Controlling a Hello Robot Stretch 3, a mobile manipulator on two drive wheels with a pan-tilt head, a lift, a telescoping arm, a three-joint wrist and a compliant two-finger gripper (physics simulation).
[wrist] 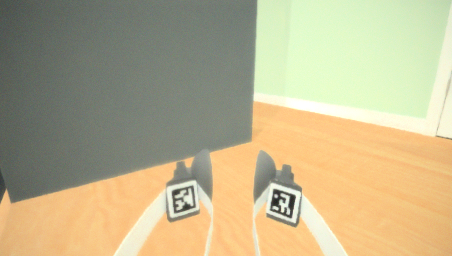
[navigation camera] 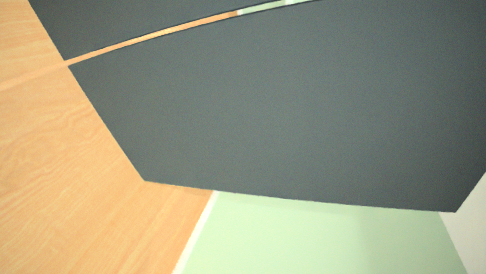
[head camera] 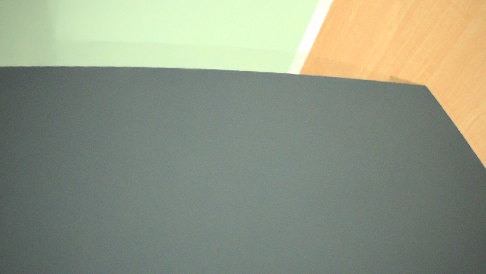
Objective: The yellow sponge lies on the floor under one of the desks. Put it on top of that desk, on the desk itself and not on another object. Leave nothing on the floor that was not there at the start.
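Frame: origin at the robot's base, x left, y back, z up, level; metres.
Where they show: gripper, fingertip midpoint: point(wrist: 233, 167).
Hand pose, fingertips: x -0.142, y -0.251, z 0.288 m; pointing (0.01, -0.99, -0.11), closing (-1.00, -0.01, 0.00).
After its pixels a point has its place.
My gripper point(wrist: 233, 167) @[y -0.251, x -0.142, z 0.288 m] is open, with no object between its two fingertips, in the lower middle of the wrist view. It is over the wooden floor, in front of a large dark grey panel. The yellow sponge does not show in these views. No desk top can be made out; I cannot tell whether the grey panels belong to a desk.
A large dark grey panel point(head camera: 240, 170) @[y -0.886, x 0.082, z 1.002 m] point(navigation camera: 280, 110) @[y -0.780, x 0.209, z 1.119 m] point(wrist: 130, 85) @[y -0.787, x 0.199, z 0.304 m] stands close by. A second grey panel point(navigation camera: 120, 17) @[y -0.486, x 0.560, z 0.538 m] is beside it, across a narrow gap. Wooden floor point(head camera: 425, 35) @[y -1.123, x -0.456, z 0.000 m] point(navigation camera: 65, 200) @[y -0.601, x -0.263, z 0.000 m] point(wrist: 360, 190) @[y -0.705, x -0.540, z 0.000 m] and a pale green wall point(head camera: 150, 30) @[y -2.131, x -0.653, z 1.109 m] point(navigation camera: 300, 240) @[y -1.942, x -0.811, z 1.141 m] point(wrist: 365, 55) @[y -1.689, x -1.023, z 0.457 m] also show.
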